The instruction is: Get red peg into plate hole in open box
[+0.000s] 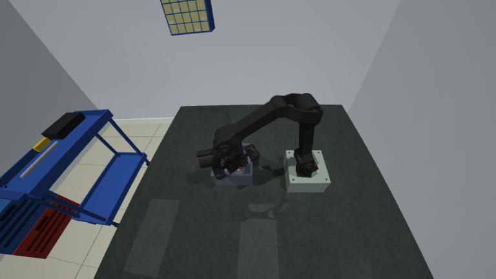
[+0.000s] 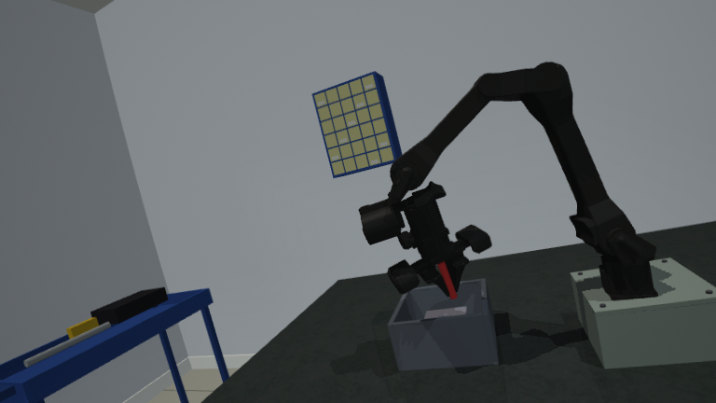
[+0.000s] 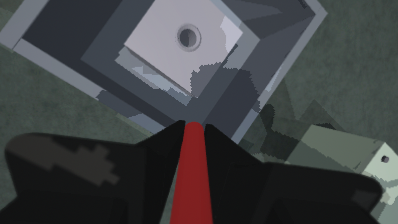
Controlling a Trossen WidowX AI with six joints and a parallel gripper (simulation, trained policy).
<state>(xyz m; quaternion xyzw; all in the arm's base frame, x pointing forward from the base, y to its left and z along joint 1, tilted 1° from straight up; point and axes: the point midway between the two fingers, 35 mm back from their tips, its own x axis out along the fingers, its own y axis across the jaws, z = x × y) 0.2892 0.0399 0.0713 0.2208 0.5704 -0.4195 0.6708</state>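
My gripper tip is 3 cm below the red peg and 1 cm to the right of it. The rest, counted from my gripper tip: light plate: 9 cm below, 6 cm to the right, 4 cm ahead; grey box: 11 cm below, 6 cm to the right, 4 cm ahead.
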